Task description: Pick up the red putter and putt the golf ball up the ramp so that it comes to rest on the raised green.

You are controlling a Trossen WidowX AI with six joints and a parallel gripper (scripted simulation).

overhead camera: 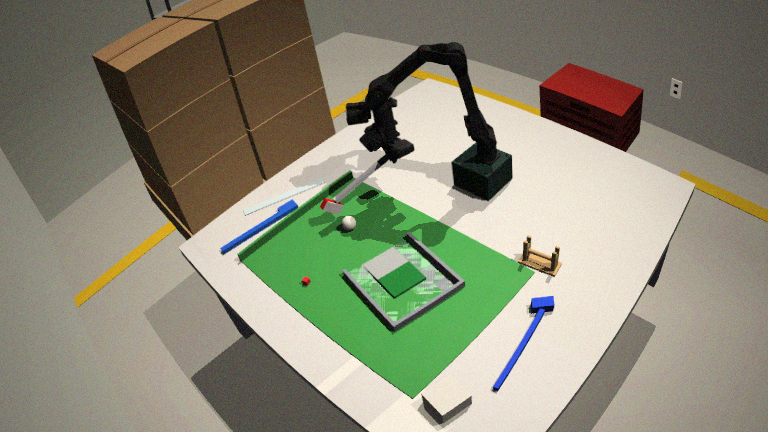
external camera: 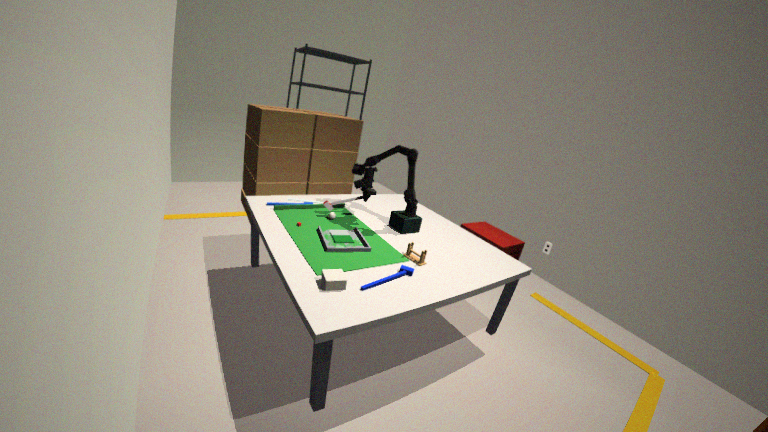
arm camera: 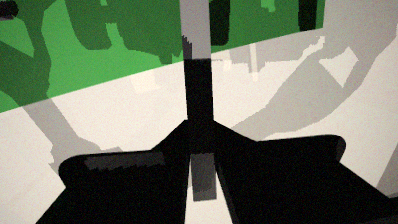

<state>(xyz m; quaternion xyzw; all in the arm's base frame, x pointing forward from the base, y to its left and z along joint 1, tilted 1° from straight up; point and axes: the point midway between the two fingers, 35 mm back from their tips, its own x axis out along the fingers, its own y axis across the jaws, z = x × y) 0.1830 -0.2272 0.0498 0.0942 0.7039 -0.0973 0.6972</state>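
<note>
My gripper tip is 120 mm short of the red putter, 30 mm to the left of it and 10 mm above it. Round my gripper tip: green mat (290 mm ahead, 170 mm to the left, 100 mm below); green rail (270 mm ahead, 190 mm to the right, 90 mm below); white golf ball (220 mm ahead, 80 mm below).
</note>
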